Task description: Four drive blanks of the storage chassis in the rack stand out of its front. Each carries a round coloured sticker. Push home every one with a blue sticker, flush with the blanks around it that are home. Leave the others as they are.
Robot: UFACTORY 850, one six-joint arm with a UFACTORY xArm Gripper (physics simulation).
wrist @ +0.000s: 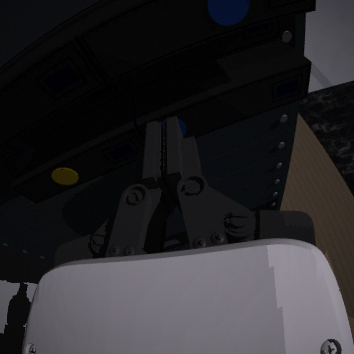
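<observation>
My gripper (pixel 168 137) is shut and empty, its fingertips pointing up at the dark chassis front. Just behind the tips is a blue sticker (pixel 181 127), mostly hidden by them, on the right blank (pixel 245 102) of the lower row. Whether the tips touch it I cannot tell. A second blue sticker (pixel 228 9) shows at the top edge of the view, on a blank higher up. A yellow sticker (pixel 65 176) is on the left blank (pixel 92 159) of the lower row. The view is very dark, so how far each blank stands out is hard to tell.
The chassis underside (pixel 235 150) runs below the blanks, with a line of bright rivets (pixel 281 145) along its right edge. A wood-coloured surface (pixel 312 185) and a dark speckled area (pixel 332 125) lie at the right. A dark shape (pixel 19 310) stands at the lower left.
</observation>
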